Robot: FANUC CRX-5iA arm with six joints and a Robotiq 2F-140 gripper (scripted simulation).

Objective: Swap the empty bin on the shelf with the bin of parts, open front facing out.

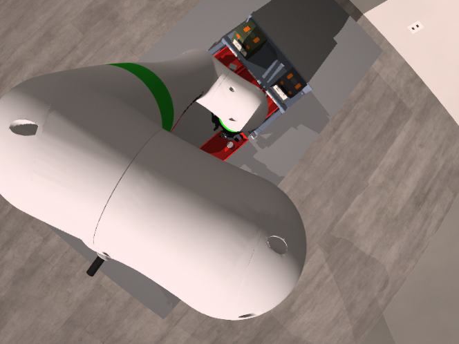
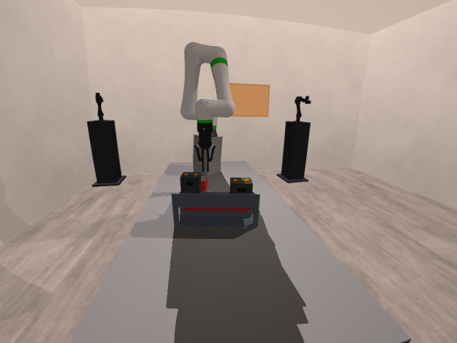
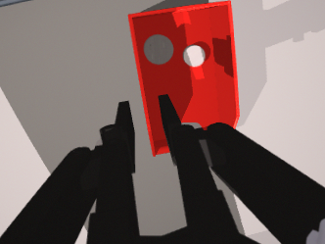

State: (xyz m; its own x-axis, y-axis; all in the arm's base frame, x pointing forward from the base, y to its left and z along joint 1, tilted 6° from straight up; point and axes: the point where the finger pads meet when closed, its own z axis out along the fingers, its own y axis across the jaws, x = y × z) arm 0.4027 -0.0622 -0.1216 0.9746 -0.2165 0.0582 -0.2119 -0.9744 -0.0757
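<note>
Right now my hand is 260 mm short of the grey shelf, 30 mm to the right of it and 100 mm above it. Also, from my hand: grey disc: 30 mm ahead, 30 mm to the right, 150 mm below; grey part: 280 mm ahead, 120 mm to the left, 150 mm below.
</note>
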